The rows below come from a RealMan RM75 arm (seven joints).
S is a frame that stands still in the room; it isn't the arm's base.
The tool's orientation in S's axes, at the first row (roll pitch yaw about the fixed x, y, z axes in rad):
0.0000, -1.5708, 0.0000
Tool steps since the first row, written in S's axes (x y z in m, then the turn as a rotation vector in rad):
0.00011, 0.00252, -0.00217, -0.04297, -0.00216, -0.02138
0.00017, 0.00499, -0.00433, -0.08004, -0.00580, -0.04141
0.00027, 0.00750, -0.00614, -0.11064, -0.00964, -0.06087
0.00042, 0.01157, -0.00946, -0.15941, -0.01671, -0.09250
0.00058, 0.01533, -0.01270, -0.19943, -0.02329, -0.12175
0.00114, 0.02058, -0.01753, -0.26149, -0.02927, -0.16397
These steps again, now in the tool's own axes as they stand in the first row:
-0.00217, 0.00252, -0.00011, -0.02138, -0.00216, 0.04297
-0.00433, 0.00499, -0.00017, -0.04141, -0.00580, 0.08004
-0.00614, 0.00750, -0.00027, -0.06087, -0.00964, 0.11064
-0.00946, 0.01157, -0.00042, -0.09250, -0.01671, 0.15941
-0.01270, 0.01533, -0.00058, -0.12175, -0.02329, 0.19943
-0.01753, 0.02058, -0.00114, -0.16397, -0.02927, 0.26149

